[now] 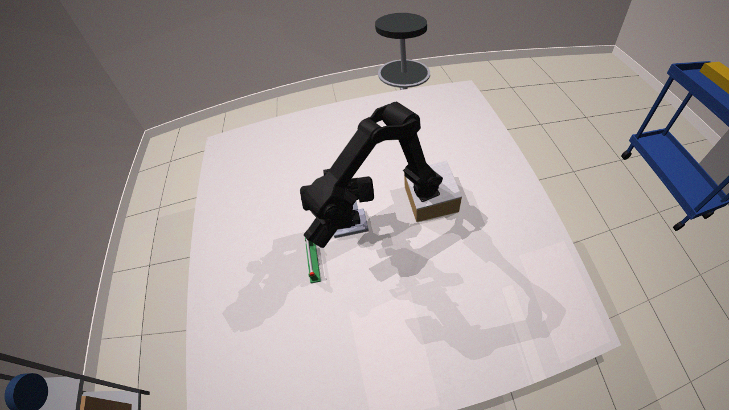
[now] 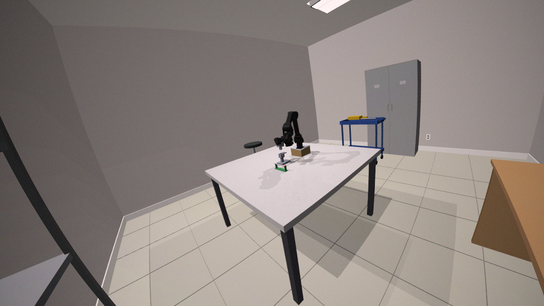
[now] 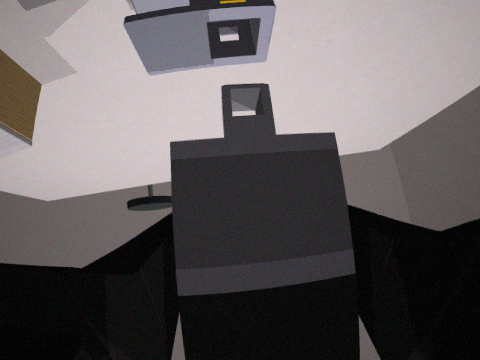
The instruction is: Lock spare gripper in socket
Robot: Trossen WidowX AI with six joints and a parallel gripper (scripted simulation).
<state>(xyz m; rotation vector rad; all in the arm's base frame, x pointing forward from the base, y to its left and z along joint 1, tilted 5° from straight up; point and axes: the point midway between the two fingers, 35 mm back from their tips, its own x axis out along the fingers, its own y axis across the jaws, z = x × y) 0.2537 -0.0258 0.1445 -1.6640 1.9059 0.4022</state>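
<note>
The green pin rest lies 160 mm below my gripper tip, 140 mm ahead of it and 100 mm to the left of it. Also, from my gripper tip: spare gripper (10 mm to the left); grey mount (140 mm below, 20 mm to the left).
</note>
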